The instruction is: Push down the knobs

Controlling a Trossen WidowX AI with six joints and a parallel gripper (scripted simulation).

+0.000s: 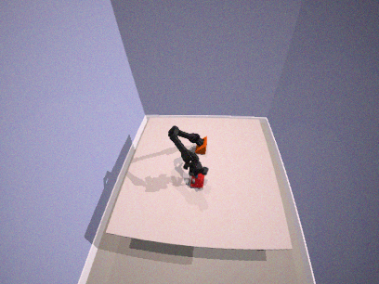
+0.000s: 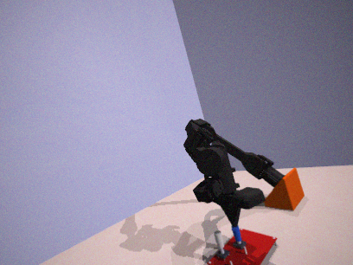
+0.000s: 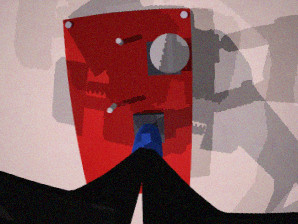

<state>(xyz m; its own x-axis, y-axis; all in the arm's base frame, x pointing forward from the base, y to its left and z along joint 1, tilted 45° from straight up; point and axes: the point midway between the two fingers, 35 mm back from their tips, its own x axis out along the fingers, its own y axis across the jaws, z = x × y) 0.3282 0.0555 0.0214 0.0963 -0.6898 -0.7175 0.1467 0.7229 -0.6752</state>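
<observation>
My gripper tip is 6 cm short of the white knob and 1 cm to the left of it. From my gripper tip the other things lie so: blue knob: 1 cm below.
</observation>
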